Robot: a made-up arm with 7 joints.
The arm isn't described. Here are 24 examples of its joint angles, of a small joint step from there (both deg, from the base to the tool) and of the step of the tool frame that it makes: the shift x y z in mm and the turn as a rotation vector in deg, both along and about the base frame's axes.
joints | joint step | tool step
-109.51 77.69 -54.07 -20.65 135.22 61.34 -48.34 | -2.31 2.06 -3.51 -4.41 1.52 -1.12 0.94 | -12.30 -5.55 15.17 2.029 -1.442 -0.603
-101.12 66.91 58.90 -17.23 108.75 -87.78 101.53 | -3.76 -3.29 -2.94 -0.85 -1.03 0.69 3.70 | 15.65 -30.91 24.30 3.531 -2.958 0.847
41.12 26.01 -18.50 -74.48 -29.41 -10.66 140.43 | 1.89 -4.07 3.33 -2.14 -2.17 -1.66 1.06 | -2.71 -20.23 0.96 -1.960 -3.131 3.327
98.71 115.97 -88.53 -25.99 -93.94 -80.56 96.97 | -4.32 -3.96 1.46 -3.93 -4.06 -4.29 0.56 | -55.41 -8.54 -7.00 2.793 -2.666 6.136
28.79 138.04 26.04 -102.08 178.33 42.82 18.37 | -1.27 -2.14 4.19 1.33 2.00 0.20 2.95 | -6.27 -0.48 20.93 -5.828 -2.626 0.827
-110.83 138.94 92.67 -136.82 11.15 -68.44 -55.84 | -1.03 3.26 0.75 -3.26 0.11 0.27 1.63 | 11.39 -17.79 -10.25 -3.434 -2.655 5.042
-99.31 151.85 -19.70 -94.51 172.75 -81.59 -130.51 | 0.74 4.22 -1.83 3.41 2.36 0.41 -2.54 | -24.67 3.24 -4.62 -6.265 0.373 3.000
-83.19 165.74 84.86 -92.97 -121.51 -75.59 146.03 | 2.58 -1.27 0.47 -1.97 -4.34 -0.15 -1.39 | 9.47 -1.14 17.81 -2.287 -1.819 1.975
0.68 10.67 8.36 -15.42 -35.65 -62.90 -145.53 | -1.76 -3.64 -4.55 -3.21 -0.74 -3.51 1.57 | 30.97 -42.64 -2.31 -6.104 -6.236 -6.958
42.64 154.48 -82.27 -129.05 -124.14 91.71 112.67 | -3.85 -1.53 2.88 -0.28 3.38 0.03 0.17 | 6.02 1.53 -12.06 -0.948 -6.563 0.313
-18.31 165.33 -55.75 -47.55 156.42 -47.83 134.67 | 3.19 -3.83 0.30 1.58 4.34 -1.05 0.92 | 24.41 27.83 -14.77 -3.024 -1.487 -3.016
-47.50 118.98 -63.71 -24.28 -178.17 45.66 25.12 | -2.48 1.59 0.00 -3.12 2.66 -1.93 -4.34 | -1.71 -4.99 7.56 3.603 -2.479 -1.540
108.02 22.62 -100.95 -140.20 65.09 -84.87 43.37 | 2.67 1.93 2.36 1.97 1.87 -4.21 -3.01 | -9.92 -1.33 5.59 2.479 8.727 -4.217
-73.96 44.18 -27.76 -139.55 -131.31 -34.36 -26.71 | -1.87 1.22 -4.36 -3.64 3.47 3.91 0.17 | -13.72 -4.82 -8.52 4.270 0.285 -7.564
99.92 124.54 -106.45 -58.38 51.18 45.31 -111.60 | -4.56 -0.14 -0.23 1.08 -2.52 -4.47 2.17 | -3.46 4.24 -4.69 -3.204 -7.056 -0.322
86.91 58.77 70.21 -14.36 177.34 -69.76 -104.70 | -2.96 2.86 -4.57 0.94 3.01 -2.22 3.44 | 20.50 23.20 -16.03 2.309 -0.406 -0.829
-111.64 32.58 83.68 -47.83 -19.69 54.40 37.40 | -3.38 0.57 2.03 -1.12 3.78 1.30 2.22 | -15.71 1.85 18.15 -6.071 -6.223 -4.139
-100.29 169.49 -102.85 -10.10 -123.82 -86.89 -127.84 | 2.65 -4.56 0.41 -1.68 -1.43 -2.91 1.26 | 28.80 31.08 37.99 -1.157 3.439 -2.469
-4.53 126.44 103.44 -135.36 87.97 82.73 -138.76 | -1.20 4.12 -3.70 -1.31 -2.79 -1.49 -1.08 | 8.33 -24.30 -1.05 6.162 -1.781 1.655
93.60 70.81 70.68 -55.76 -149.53 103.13 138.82 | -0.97 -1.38 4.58 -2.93 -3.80 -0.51 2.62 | 4.57 -6.74 9.80 0.800 0.690 -2.826
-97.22 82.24 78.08 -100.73 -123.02 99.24 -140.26 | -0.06 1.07 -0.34 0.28 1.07 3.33 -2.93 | -7.33 -0.80 0.33 0.286 -3.922 -1.744
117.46 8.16 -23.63 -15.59 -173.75 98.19 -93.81 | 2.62 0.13 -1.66 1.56 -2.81 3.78 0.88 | 11.83 -8.74 29.28 -3.322 -1.291 2.204
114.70 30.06 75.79 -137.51 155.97 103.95 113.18 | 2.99 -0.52 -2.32 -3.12 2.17 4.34 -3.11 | 3.18 -12.91 -3.62 -7.173 0.264 -4.125
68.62 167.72 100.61 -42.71 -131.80 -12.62 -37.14 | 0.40 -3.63 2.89 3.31 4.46 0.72 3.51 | -11.33 46.96 15.01 -12.162 -1.333 1.400
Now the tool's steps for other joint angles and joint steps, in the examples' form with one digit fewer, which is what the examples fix.
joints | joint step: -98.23 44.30 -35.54 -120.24 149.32 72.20 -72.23 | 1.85 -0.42 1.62 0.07 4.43 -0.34 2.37
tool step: 5.1 4.7 -3.4 1.33 6.27 -0.23
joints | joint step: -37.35 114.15 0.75 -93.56 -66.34 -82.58 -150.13 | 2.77 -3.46 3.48 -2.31 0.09 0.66 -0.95
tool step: 11.9 -2.9 -16.7 -0.91 0.06 -4.75
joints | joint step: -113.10 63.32 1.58 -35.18 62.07 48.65 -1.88 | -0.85 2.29 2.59 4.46 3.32 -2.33 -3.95
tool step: -10.7 29.4 -6.6 -3.90 -2.97 0.09
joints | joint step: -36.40 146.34 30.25 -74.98 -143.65 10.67 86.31 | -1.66 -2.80 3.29 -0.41 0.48 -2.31 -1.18
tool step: -15.4 11.7 -5.4 -2.73 -3.21 -3.20
